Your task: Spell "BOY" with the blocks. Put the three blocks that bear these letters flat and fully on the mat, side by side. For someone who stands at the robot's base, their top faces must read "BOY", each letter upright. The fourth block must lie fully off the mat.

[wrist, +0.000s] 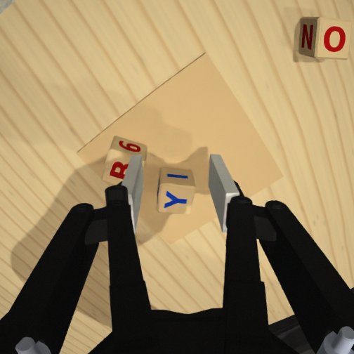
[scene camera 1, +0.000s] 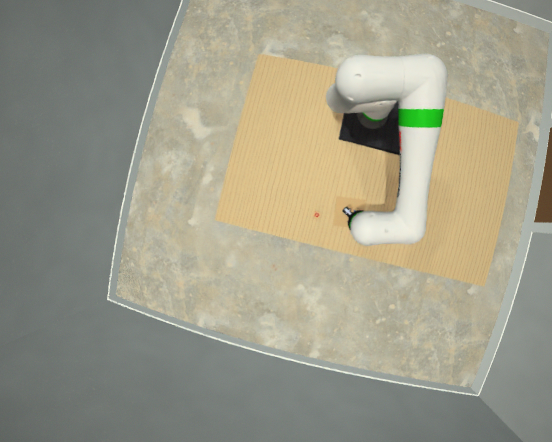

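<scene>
My gripper [scene camera 1: 347, 211] [wrist: 175, 170] is part open, its fingers apart on either side of the Y block. The Y block [wrist: 176, 198] shows a blue Y, turned sideways in the wrist view, and a blue I on a side; it lies on the tan mat [scene camera 1: 340, 203] [wrist: 200, 112]. The B block [wrist: 119, 159] shows a red B and a red 6. It lies left of the Y block, a gap apart, near the mat's edge, and the left finger partly covers it. The O block [scene camera 1: 316, 215] [wrist: 334, 39] lies off the mat, red O up, N on a side. The fourth block does not show.
The wooden board [scene camera 1: 280, 150] [wrist: 60, 65] lies under the mat and blocks. The white arm [scene camera 1: 415, 165] reaches over the board at the right of the mat. The black base plate [scene camera 1: 367, 141] is behind, toward the top of the scene view.
</scene>
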